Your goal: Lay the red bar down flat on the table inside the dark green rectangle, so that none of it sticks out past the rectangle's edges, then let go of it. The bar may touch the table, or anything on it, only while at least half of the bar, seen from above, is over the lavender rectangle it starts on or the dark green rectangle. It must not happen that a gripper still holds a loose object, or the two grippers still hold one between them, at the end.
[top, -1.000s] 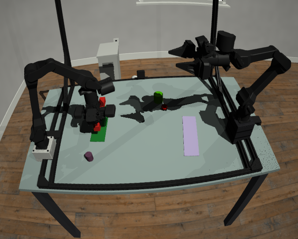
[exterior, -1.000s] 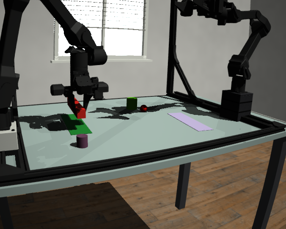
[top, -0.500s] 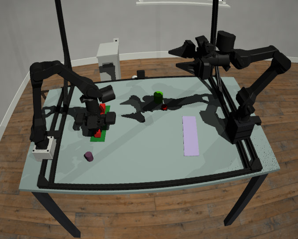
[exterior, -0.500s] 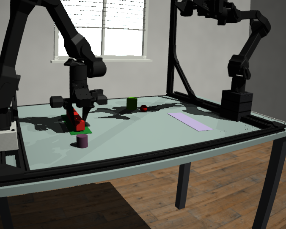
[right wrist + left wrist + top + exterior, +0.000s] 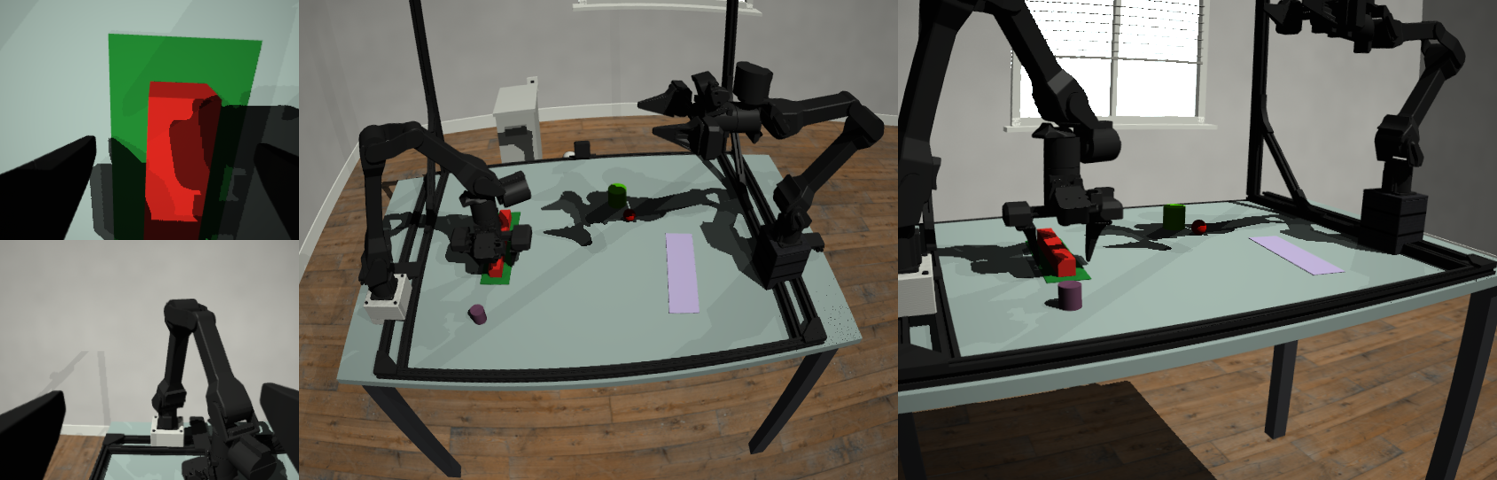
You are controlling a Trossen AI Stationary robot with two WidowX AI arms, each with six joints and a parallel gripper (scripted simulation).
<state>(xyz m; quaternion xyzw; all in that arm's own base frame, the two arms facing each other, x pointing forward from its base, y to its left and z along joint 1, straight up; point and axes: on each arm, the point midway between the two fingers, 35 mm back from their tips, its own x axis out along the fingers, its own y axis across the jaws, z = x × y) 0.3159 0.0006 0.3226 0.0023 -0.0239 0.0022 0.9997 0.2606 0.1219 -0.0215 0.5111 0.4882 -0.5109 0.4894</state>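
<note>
My right hand is 7 cm past the red bar, 1 cm to the right of it and 3 cm above it. Also, from my right hand: purple cylinder 15 cm ahead, 4 cm to the right, 3 cm below; dark green rectangle 7 cm behind, 1 cm to the left, 5 cm below; dark red ball 13 cm behind, 33 cm to the left, 3 cm below.
</note>
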